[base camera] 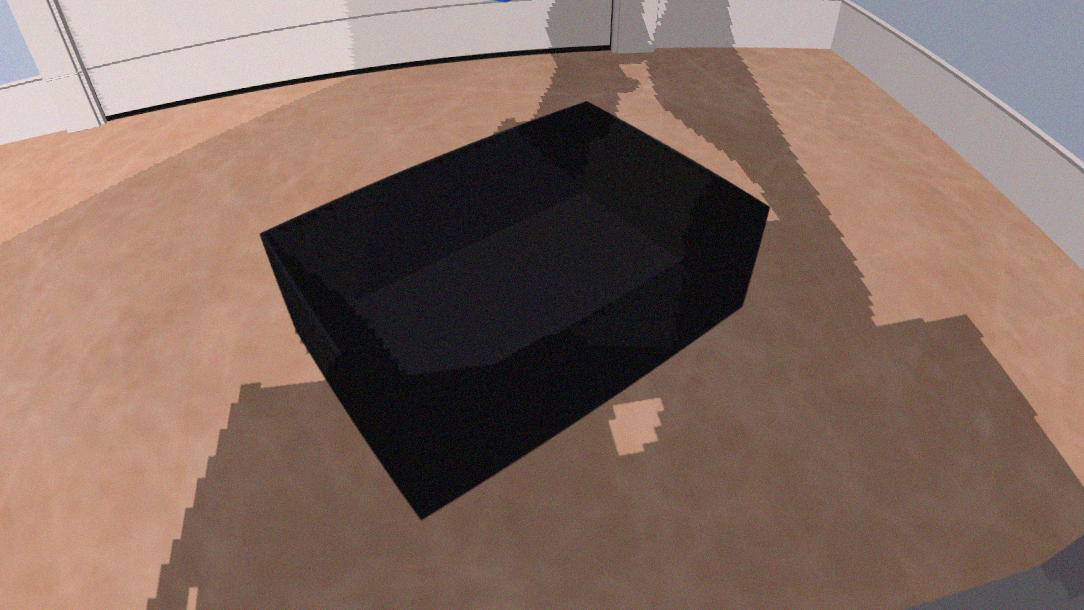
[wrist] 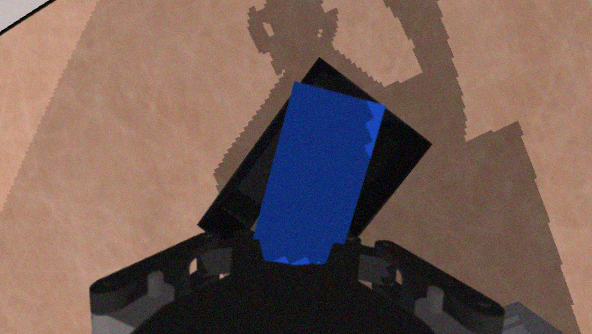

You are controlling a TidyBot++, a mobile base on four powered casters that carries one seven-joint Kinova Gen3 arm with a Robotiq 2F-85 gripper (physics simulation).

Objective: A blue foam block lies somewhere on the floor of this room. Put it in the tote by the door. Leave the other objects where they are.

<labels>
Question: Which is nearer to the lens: the black tote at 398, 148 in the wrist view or the blue foam block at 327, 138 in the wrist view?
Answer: The blue foam block.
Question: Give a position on a white door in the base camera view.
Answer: At 97, 68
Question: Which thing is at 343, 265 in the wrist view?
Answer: The gripper.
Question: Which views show the black tote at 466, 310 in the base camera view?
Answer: The base camera view and the wrist view: all of them.
</labels>
